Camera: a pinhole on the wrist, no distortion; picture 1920 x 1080 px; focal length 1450.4 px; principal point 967.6 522.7 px. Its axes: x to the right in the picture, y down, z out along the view. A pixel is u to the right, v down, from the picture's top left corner.
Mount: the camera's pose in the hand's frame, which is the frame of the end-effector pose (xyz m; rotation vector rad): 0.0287 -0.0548 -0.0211 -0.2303 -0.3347 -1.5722
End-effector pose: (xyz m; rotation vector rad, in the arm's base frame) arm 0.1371 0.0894 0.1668 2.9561 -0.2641 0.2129
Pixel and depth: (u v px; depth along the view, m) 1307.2 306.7 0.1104
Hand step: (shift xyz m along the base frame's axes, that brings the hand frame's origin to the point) 0.0235 0.0222 -0.0931
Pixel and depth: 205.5 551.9 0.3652
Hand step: 0.0040 -0.2938 -0.2057
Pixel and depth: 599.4 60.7 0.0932
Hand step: 0.0012 -0.0092 -0.0552
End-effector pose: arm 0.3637 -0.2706 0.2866 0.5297 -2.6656 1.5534
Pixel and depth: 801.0 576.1 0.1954
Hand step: -0.0091 -0.1217 -0.1032
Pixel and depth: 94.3 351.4 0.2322
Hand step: -0.0155 -0.0492 -0.2082
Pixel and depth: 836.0 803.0 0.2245
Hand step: -0.0389 -0.1536 -0.1193
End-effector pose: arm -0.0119 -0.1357 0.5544 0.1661 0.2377 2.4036
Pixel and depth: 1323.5 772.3 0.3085
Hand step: 0.0212 0.0905 0.2893
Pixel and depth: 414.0 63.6 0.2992
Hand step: -0.0029 -0.1432 0.2363
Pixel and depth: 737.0 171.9 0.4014
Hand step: 0.0327 -0.1277 0.3435
